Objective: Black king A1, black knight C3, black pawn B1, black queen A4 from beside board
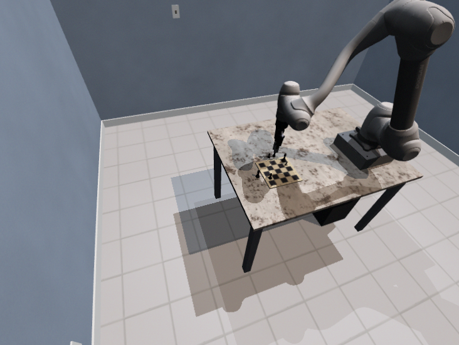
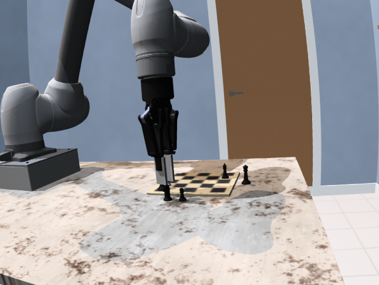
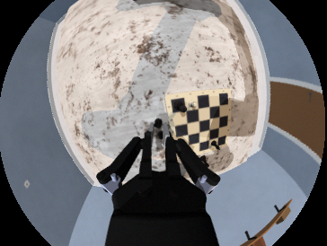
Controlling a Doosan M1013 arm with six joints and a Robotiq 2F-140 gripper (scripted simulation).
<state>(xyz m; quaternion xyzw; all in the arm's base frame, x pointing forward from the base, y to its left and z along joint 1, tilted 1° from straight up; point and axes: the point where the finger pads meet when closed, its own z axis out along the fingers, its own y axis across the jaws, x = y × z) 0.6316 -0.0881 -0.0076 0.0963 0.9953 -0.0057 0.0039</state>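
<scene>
The black pawn lies 4 cm ahead of my hand and 6 cm below it. From my hand the other things lie so: black king (4 cm behind, 6 cm to the left, 4 cm below); then small chessboard (3 cm ahead, 14 cm to the left, 8 cm below); then white pawn (4 cm behind, 10 cm to the left, 6 cm below).
</scene>
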